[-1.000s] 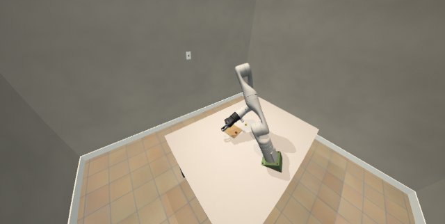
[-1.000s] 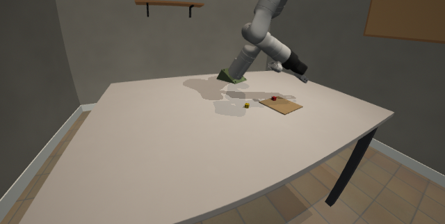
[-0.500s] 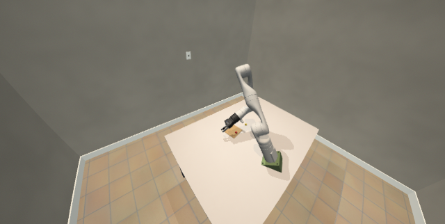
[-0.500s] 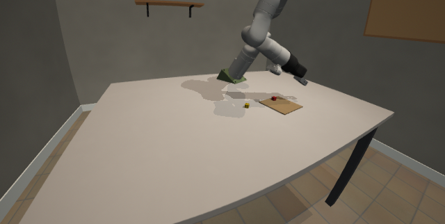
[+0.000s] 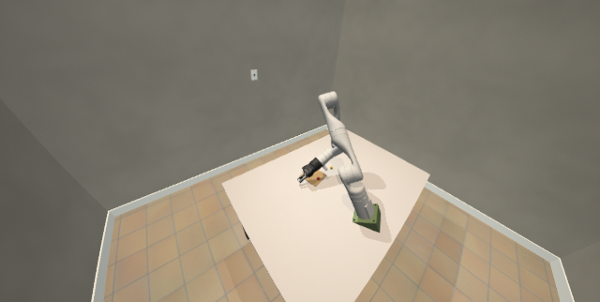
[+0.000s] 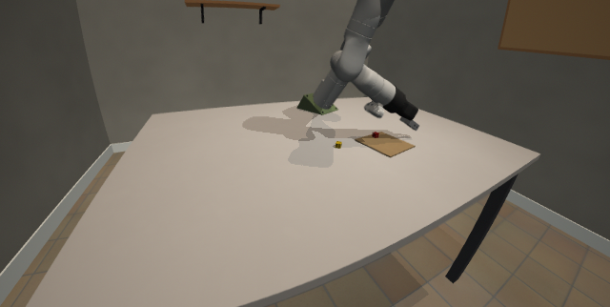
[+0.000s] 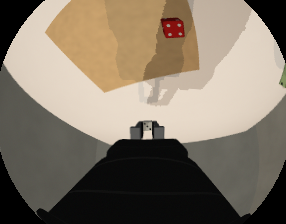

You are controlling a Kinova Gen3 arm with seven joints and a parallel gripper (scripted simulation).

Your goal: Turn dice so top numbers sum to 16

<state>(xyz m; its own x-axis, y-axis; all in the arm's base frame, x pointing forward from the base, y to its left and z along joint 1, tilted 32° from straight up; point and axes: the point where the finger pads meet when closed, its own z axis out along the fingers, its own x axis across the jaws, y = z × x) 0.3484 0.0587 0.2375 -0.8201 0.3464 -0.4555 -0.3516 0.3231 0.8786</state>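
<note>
Now: hand 1 cm past the tan mat, 12 cm to the left of it and 5 cm above it. Also, from my hand: white die 1 cm to the left, 1 cm below; then red die 6 cm behind, 12 cm to the right, 4 cm below; then yellow die 6 cm behind, 28 cm to the right, 4 cm below.
</note>
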